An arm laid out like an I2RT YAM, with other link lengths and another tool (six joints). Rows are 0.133 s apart.
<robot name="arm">
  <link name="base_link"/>
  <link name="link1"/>
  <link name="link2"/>
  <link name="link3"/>
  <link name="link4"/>
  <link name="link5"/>
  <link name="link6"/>
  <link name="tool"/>
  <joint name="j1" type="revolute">
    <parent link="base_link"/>
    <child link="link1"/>
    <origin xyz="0 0 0.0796" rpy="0 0 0"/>
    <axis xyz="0 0 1"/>
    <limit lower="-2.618" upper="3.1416"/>
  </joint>
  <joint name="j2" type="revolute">
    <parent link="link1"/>
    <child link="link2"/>
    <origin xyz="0.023 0.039 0.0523" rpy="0 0 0"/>
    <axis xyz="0 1 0"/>
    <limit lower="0" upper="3.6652"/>
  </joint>
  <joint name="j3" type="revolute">
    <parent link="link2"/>
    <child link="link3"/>
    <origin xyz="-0.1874 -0.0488 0" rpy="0 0 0"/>
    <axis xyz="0 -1 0"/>
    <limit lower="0" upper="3.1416"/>
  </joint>
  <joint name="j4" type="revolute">
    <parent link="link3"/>
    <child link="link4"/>
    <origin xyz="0.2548 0.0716 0.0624" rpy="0 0 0"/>
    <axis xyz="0 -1 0"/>
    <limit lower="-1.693" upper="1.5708"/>
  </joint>
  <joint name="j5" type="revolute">
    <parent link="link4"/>
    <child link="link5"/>
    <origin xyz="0.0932 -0.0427 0.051" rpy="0 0 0"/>
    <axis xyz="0 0 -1"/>
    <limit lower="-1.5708" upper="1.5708"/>
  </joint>
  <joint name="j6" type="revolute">
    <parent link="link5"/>
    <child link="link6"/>
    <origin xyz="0.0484 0 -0.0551" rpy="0 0 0"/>
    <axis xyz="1 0 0"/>
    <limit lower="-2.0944" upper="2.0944"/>
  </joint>
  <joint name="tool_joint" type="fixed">
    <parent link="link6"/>
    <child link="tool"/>
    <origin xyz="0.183 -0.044 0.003" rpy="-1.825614 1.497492 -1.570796"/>
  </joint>
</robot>
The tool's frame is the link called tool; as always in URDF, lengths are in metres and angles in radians.
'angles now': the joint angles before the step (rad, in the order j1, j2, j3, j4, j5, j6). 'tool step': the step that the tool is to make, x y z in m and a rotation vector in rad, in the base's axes. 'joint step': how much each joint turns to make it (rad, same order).
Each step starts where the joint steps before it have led.
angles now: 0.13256, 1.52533, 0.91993, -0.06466, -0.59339, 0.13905
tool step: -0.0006, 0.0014, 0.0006, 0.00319, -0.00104, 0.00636
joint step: -0.00003, -0.00029, -0.00009, 0.00016, -0.00689, -0.00193
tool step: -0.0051, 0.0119, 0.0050, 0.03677, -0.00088, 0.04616
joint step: -0.00011, 0.00028, 0.00024, 0.00572, -0.05883, -0.00009
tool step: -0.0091, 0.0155, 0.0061, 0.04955, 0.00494, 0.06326
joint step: 0.00011, 0.00002, -0.00013, 0.00210, -0.08040, 0.00046
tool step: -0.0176, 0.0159, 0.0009, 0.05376, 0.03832, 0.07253
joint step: -0.00008, 0.00019, 0.00000, -0.03077, -0.09315, -0.00008
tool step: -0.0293, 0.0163, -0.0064, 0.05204, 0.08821, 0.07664
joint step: 0.00645, -0.00027, -0.00002, -0.08041, -0.09462, 0.00033
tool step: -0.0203, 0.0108, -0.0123, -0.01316, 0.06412, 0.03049
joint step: 0.03300, 0.00031, 0.00023, -0.06575, 0.00395, -0.00055
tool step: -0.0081, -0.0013, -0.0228, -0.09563, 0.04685, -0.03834
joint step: 0.05306, -0.00032, -0.00052, -0.04783, 0.12361, 0.02217
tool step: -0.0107, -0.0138, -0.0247, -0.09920, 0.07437, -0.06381
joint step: 0.03011, 0.00028, 0.00027, -0.07098, 0.11938, 0.03696
